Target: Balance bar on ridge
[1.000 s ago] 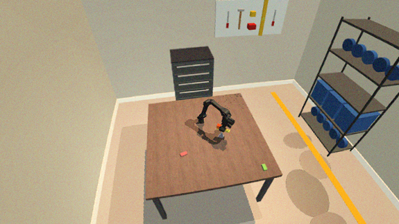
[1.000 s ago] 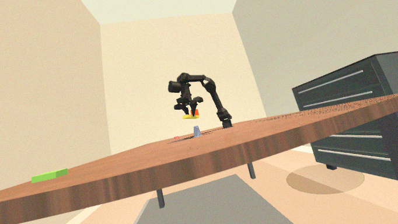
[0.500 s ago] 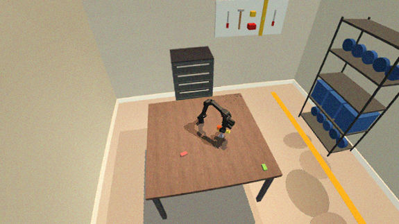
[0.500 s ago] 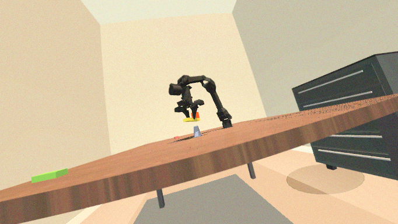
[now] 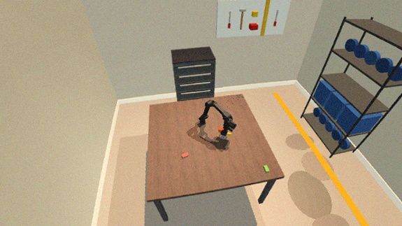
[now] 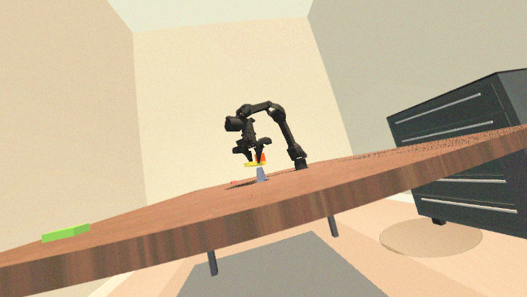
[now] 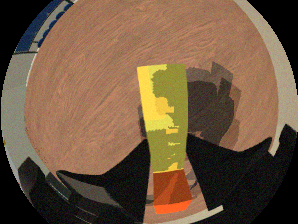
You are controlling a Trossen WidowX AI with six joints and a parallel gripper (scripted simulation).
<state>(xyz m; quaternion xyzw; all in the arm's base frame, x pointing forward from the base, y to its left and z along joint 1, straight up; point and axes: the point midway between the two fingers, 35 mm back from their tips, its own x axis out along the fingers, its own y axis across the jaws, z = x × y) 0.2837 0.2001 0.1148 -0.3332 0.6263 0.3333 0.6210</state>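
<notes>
The flat yellow bar is 30 mm to the right of my gripper tip, 20 mm behind it and 10 mm above it. Round my gripper tip: green block: 460 mm ahead, 300 mm to the left, 70 mm below; red block: 460 mm to the right, 150 mm ahead, 70 mm below.
</notes>
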